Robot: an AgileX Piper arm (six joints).
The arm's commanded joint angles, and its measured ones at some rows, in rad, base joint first. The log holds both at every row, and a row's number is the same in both.
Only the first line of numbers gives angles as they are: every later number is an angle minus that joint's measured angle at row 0.
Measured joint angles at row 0:
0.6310 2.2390 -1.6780 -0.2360 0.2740 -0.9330
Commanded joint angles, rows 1 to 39:
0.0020 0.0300 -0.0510 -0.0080 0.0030 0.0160
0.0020 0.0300 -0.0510 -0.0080 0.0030 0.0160
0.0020 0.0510 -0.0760 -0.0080 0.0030 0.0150
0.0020 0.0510 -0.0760 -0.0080 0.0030 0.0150
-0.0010 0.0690 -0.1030 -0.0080 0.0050 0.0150
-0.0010 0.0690 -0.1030 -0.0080 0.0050 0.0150
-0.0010 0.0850 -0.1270 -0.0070 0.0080 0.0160
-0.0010 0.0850 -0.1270 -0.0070 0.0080 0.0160
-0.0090 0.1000 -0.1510 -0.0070 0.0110 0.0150
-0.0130 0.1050 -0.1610 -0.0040 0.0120 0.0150
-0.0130 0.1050 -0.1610 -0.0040 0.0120 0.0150
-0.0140 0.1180 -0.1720 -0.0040 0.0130 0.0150
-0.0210 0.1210 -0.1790 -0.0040 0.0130 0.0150
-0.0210 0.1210 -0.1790 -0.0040 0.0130 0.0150
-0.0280 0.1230 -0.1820 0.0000 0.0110 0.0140
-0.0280 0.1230 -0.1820 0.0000 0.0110 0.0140
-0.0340 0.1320 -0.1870 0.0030 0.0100 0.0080
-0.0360 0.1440 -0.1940 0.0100 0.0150 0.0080
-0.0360 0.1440 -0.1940 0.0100 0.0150 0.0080
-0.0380 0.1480 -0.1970 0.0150 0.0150 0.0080
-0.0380 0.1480 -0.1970 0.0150 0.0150 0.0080
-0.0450 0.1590 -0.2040 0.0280 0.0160 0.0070
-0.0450 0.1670 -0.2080 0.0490 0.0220 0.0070
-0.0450 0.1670 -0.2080 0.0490 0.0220 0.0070
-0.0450 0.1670 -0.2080 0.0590 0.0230 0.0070
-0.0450 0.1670 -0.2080 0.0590 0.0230 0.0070
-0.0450 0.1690 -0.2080 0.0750 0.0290 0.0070
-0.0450 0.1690 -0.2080 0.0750 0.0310 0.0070
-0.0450 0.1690 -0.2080 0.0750 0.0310 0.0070
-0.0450 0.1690 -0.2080 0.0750 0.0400 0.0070
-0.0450 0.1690 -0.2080 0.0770 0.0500 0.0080
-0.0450 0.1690 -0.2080 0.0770 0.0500 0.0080
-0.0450 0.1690 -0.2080 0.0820 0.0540 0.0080
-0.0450 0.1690 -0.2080 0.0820 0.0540 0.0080
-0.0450 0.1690 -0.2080 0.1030 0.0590 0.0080
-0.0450 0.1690 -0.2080 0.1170 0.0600 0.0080
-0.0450 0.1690 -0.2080 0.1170 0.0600 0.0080
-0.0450 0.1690 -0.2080 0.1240 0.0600 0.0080
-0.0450 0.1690 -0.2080 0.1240 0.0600 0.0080
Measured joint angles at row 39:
-0.0410 0.1590 -0.2110 0.0950 0.0210 0.0110
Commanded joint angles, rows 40 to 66:
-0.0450 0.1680 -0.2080 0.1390 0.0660 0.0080
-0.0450 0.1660 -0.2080 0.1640 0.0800 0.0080
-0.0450 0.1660 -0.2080 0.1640 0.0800 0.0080
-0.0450 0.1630 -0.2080 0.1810 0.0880 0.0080
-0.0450 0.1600 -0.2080 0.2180 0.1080 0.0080
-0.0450 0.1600 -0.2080 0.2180 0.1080 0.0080
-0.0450 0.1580 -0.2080 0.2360 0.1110 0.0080
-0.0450 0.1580 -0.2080 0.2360 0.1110 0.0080
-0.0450 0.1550 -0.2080 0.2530 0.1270 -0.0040
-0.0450 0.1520 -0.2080 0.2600 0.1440 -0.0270
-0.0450 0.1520 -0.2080 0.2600 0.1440 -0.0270
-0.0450 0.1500 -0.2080 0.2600 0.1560 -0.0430
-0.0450 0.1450 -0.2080 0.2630 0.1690 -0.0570
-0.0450 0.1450 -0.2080 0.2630 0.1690 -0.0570
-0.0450 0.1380 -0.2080 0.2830 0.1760 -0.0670
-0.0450 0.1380 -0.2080 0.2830 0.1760 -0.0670
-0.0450 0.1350 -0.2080 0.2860 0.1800 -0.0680
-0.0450 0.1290 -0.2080 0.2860 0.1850 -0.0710
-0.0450 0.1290 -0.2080 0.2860 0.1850 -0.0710
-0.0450 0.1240 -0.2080 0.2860 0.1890 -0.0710
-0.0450 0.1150 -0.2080 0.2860 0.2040 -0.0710
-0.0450 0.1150 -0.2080 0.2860 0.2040 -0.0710
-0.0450 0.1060 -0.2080 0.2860 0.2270 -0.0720
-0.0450 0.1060 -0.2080 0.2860 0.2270 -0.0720
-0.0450 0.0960 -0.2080 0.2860 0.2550 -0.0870
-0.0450 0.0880 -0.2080 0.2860 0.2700 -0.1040
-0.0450 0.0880 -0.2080 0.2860 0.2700 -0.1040
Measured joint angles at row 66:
-0.0400 0.1220 -0.2100 0.2870 0.2310 -0.0820
